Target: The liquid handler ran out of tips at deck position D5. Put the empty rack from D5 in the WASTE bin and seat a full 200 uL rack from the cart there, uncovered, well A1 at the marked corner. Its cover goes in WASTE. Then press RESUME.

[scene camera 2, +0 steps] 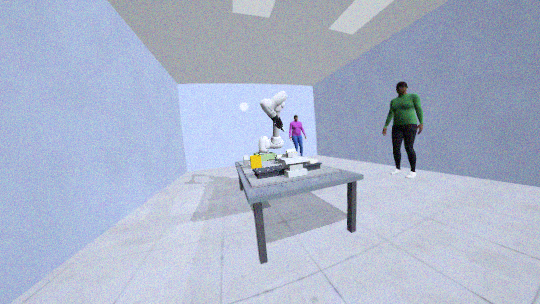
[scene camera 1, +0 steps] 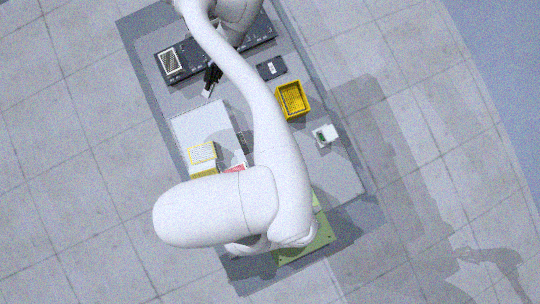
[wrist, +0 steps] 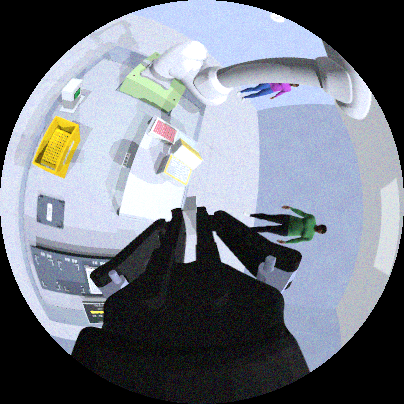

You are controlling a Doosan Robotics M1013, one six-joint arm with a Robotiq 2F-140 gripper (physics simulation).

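Places are measured from the arm's base along level axes (x ahead, y left, z up), in centimetres.
Pixels of known places: gripper, fingertip midpoint: [scene camera 2: 284, 131] [scene camera 1: 205, 95] [wrist: 192, 204]; arm's base, origin of the base link: [scene camera 2: 263, 153] [wrist: 159, 73].
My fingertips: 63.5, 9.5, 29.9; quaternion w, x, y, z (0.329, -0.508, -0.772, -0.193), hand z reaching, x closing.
Ahead of a thing's pixels: the offset from my fingertips to its top centre, as dx, dy, dz. "spot": to the spot under its first point. Level surfaces: height alone.
My gripper [scene camera 1: 207, 91] [scene camera 2: 282, 130] [wrist: 192, 204] is shut and empty, raised above the table between the deck and the cart. The dark deck @[dz -34.2] [scene camera 1: 192, 62] [wrist: 60, 272] carries a white-rimmed rack [scene camera 1: 170, 61] [wrist: 92, 281] at one end; the arm hides part of the deck in scene camera 1, and position labels are unreadable. On the white cart @[-13.9, +11.6, -33.2] [scene camera 1: 197, 122] [wrist: 145, 200] are an upright yellow-rimmed rack @[-14.4, +15.4, -26.6] [scene camera 1: 202, 152] [wrist: 178, 169], a yellow-and-white rack @[-25.1, +18.7, -22.9] [scene camera 1: 204, 173] [wrist: 187, 152] and a red rack @[-30.7, +6.4, -30.6] [scene camera 1: 235, 168] [wrist: 164, 130]. The yellow bin @[-11.2, -35.8, -30.6] [scene camera 1: 292, 100] [scene camera 2: 256, 161] [wrist: 57, 147] shows a holed grid inside.
A dark block @[+10.3, -35.9, -38.4] [scene camera 1: 271, 68] [wrist: 50, 211] with a white label lies between deck and bin. A white device @[-34.4, -43.0, -26.8] [scene camera 1: 327, 134] [wrist: 73, 92] with a green display stands beyond the bin. A screen panel @[spot: +47.7, -21.1, -27.7] [wrist: 93, 312] is partly hidden. People [scene camera 2: 404, 112] [scene camera 2: 297, 129] stand beyond the table.
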